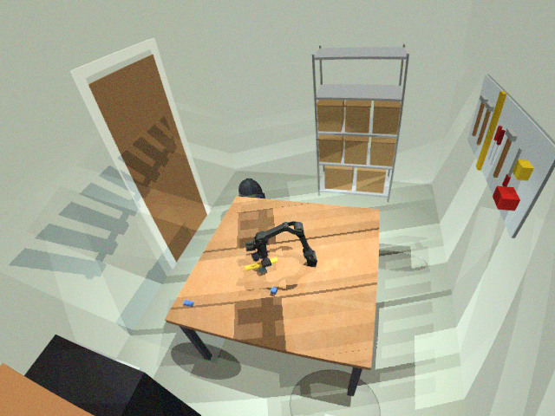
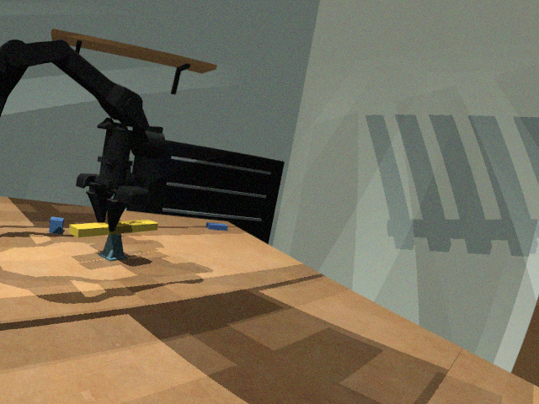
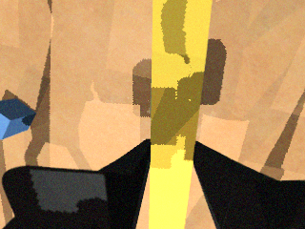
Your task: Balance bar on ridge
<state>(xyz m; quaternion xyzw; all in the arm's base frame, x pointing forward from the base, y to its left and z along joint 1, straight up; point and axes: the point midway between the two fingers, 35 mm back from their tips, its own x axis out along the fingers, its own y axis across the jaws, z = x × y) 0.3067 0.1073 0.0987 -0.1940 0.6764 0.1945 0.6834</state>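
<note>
My gripper tip is 2 cm to the right of the bar and 2 cm short of it. Also, from my gripper tip: blue cube (17 cm to the left, 11 cm behind, 5 cm below); then flat blue block (43 cm ahead, 39 cm to the left, 6 cm below).
</note>
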